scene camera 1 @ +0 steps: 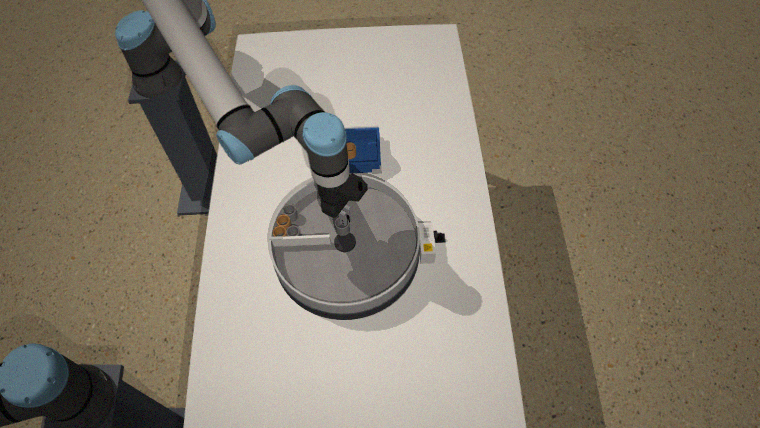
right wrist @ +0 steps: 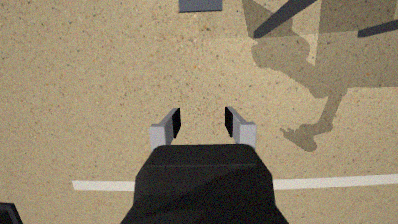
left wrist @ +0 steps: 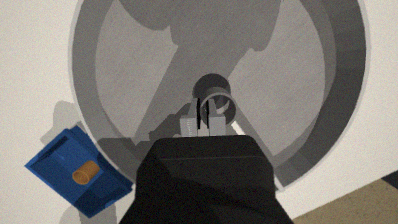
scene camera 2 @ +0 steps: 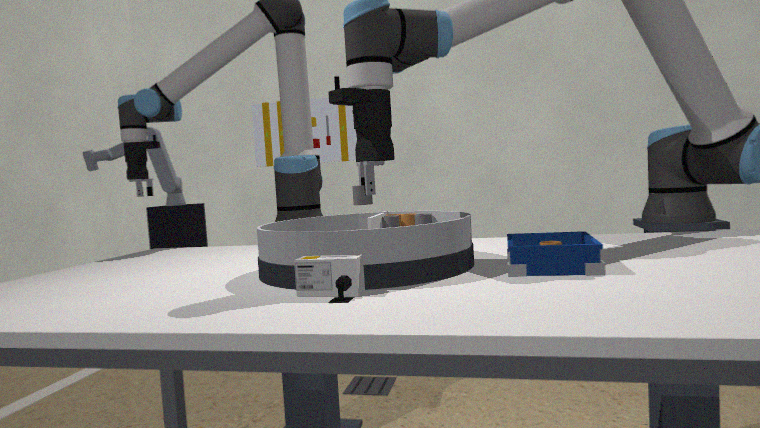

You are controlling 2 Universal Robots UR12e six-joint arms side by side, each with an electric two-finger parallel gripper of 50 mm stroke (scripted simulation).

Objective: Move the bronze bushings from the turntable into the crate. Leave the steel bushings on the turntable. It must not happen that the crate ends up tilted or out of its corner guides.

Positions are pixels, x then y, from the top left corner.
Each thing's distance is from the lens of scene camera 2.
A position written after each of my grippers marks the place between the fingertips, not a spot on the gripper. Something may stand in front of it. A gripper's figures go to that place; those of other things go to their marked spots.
my left gripper (scene camera 2: 367,194): 1.04 m
my right gripper (scene camera 2: 145,196): 2.18 m
blue crate (scene camera 2: 541,260): 0.93 m
